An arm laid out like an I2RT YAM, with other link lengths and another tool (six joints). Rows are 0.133 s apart.
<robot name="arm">
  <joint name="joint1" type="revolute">
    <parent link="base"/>
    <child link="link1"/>
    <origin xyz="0 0 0.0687"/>
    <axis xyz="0 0 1"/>
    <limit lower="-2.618" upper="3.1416"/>
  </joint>
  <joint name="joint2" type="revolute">
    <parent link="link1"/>
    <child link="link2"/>
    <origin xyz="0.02 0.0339 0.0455"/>
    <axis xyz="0 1 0"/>
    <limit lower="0" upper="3.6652"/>
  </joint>
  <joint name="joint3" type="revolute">
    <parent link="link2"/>
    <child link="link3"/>
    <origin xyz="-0.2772 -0.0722 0"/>
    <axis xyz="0 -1 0"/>
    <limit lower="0" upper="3.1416"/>
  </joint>
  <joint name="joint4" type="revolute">
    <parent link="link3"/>
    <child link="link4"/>
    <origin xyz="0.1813 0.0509 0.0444"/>
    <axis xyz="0 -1 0"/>
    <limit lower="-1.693" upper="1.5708"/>
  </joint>
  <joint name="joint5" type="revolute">
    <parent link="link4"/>
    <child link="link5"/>
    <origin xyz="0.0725 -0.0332 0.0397"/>
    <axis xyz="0 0 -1"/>
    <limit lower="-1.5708" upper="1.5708"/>
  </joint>
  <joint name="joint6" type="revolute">
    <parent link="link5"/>
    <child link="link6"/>
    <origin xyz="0.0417 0 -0.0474"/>
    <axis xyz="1 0 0"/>
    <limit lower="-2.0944" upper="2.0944"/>
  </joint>
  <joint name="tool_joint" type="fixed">
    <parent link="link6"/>
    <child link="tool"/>
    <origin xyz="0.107 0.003 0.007" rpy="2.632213 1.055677 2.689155"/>
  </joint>
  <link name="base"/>
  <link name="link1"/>
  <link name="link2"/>
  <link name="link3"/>
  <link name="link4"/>
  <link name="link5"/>
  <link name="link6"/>
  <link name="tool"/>
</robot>
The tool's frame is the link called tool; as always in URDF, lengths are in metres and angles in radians.
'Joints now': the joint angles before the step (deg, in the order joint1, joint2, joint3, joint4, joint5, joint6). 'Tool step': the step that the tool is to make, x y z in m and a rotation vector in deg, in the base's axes. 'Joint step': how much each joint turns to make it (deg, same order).
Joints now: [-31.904 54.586 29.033 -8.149 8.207 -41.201]
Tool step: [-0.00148 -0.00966 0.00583 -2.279 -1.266 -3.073]
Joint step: [-0.298 0.160 -0.544 2.913 3.016 0.440]
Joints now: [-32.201 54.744 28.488 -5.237 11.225 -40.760]
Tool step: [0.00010 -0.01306 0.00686 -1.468 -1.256 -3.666]
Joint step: [-1.135 1.614 0.468 2.818 2.460 0.833]
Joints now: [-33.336 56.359 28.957 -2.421 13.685 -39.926]
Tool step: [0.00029 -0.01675 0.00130 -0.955 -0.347 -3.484]
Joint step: [-2.588 3.341 0.062 4.125 1.070 -0.075]
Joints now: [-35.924 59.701 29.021 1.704 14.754 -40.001]
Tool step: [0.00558 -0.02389 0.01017 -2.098 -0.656 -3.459]
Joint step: [-2.826 4.917 2.378 4.559 1.155 -0.855]
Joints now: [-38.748 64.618 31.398 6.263 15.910 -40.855]
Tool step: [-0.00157 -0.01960 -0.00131 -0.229 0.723 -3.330]
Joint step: [-3.023 4.149 1.381 2.490 0.566 -0.449]
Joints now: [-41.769 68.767 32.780 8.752 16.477 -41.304]
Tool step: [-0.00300 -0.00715 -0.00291 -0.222 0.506 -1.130]
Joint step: [-1.539 1.389 -0.292 1.645 -0.132 -0.664]
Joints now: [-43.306 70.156 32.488 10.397 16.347 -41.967]
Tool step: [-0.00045 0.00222 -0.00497 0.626 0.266 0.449]
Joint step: [-0.006 0.068 -0.888 0.324 -0.530 0.033]
